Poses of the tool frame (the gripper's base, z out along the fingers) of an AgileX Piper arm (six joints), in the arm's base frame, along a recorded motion.
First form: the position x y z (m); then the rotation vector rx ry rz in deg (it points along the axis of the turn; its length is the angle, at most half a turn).
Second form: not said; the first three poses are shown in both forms.
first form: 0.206 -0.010 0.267 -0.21 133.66 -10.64
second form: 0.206 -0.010 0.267 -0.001 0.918 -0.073 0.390
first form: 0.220 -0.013 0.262 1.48 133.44 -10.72
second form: 0.220 -0.013 0.262 0.010 0.917 -0.074 0.392
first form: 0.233 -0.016 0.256 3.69 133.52 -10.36
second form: 0.233 -0.016 0.256 0.025 0.917 -0.071 0.391
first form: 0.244 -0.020 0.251 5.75 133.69 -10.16
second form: 0.244 -0.020 0.251 0.039 0.918 -0.070 0.389
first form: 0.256 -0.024 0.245 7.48 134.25 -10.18
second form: 0.256 -0.024 0.245 0.051 0.919 -0.070 0.384
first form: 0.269 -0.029 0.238 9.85 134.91 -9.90
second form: 0.269 -0.029 0.238 0.067 0.921 -0.068 0.378
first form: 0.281 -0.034 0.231 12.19 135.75 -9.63
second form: 0.281 -0.034 0.231 0.083 0.923 -0.065 0.369
